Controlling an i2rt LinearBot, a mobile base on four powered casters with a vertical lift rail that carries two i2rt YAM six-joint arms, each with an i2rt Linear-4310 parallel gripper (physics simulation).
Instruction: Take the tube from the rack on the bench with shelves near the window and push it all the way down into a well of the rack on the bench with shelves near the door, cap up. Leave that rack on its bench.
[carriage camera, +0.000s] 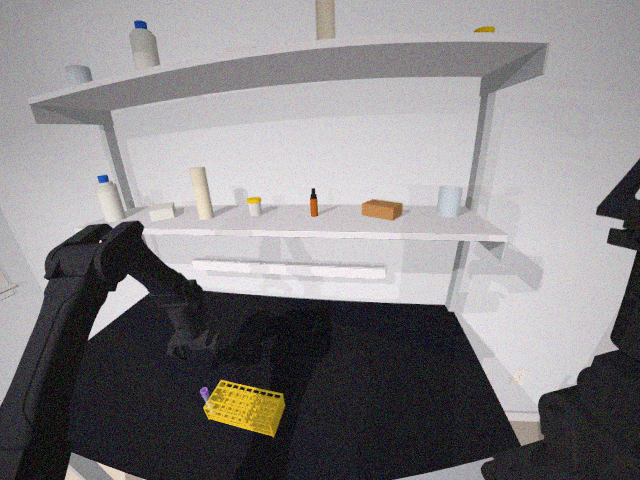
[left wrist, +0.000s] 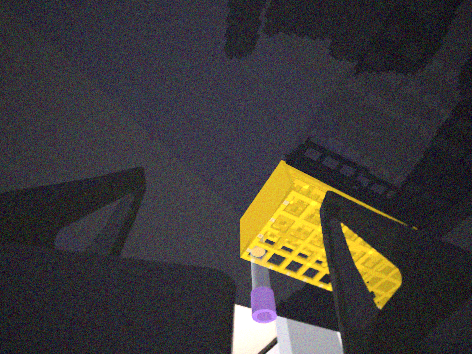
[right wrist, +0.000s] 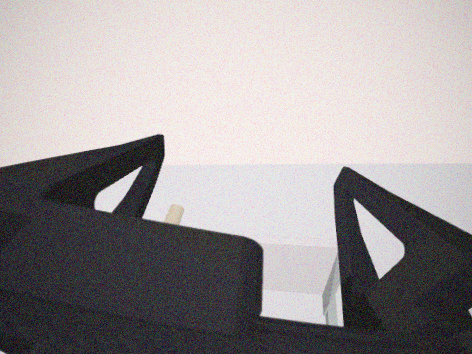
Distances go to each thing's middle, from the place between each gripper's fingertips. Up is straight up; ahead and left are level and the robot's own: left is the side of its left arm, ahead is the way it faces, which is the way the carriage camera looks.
Labels:
I see my left gripper 11 cm past the tube with purple cap (left wrist: 263, 308), 5 cm above it and 4 cm to the left of it. The rest, counted from my left hand: yellow tube rack (carriage camera: 260, 413) (13 cm to the right, 10 cm behind, 9 cm below).
The yellow tube rack is 68 cm below my right hand, 51 cm to the left of it and 29 cm ahead of it. Round my right hand: tube with purple cap 65 cm below, 60 cm to the left, 29 cm ahead.

